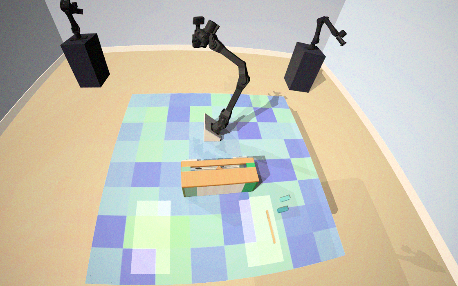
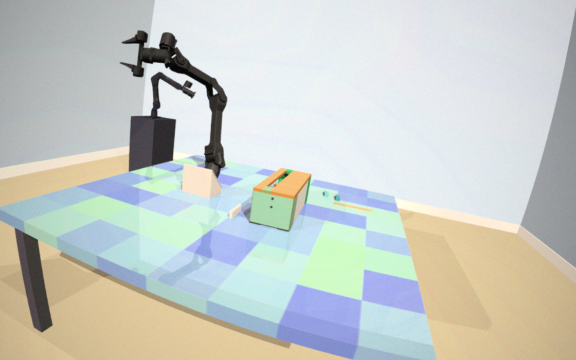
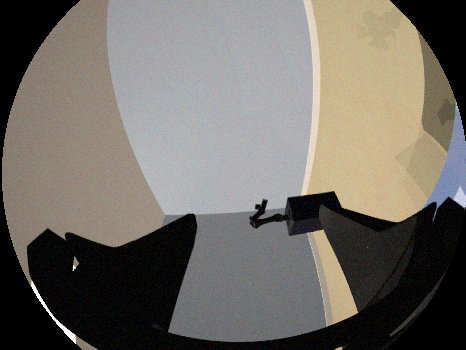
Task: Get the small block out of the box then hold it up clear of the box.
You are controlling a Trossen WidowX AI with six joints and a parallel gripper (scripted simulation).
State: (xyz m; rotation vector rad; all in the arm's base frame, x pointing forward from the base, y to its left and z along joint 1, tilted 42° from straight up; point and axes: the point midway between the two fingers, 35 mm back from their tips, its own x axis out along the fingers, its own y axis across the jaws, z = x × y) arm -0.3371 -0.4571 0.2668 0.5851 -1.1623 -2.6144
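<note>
Right now my gripper tip is 70 cm short of the box, 49 cm above it and 20 cm to the right of it. From my gripper tip the other things lie so: small block: 71 cm ahead, 46 cm below, 20 cm to the left; thin stick: 99 cm ahead, 55 cm below, 47 cm to the left.
</note>
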